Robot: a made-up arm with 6 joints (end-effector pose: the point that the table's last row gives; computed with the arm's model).
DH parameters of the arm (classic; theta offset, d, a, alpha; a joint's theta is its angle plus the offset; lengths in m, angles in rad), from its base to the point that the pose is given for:
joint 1: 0 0.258 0 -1.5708
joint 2: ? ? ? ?
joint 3: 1.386 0 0.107 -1.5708
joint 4: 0 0.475 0 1.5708
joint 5: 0 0 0.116 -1.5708
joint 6: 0 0.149 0 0
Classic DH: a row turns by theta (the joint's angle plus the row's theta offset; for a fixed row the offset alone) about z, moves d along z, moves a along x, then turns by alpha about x.
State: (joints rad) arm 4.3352 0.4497 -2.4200 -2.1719 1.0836 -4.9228
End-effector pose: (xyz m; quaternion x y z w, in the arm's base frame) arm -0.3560 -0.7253 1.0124 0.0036 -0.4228 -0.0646 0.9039
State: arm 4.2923 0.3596 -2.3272 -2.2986 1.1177 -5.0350
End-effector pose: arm -0.3690 -0.6737 1.0432 0.0075 -0.3735 -0.1738 0.9112
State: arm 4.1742 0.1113 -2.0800 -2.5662 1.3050 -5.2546
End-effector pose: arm -0.3762 -0.5099 1.1189 -0.0628 -0.2684 -0.4128 0.8681
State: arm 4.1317 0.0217 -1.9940 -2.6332 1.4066 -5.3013
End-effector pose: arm -0.3659 -0.4441 1.1414 -0.1136 -0.2419 -0.4720 0.8401
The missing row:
joint 2: -1.386 0 0.4517 0
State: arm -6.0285 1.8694 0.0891 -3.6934 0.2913 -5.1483
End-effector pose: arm -0.2051 -0.0904 0.2490 -0.1693 -0.6352 0.2673 0.7046
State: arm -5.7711 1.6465 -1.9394 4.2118 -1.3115 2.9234
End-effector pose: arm 0.4264 0.4146 -0.2355 -0.8281 0.0629 0.4686 0.3012
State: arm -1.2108 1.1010 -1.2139 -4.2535 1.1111 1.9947
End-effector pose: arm 0.2973 -0.5811 -0.2398 0.7097 0.4409 0.4198 0.3545
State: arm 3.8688 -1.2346 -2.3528 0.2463 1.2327 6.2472
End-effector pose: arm 0.5188 0.4283 1.0513 0.2265 -0.3191 0.3877 0.8346
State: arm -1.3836 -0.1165 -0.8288 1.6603 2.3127 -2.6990
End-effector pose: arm 0.2728 -0.4329 0.5398 -0.3877 -0.3538 -0.8499 0.0459
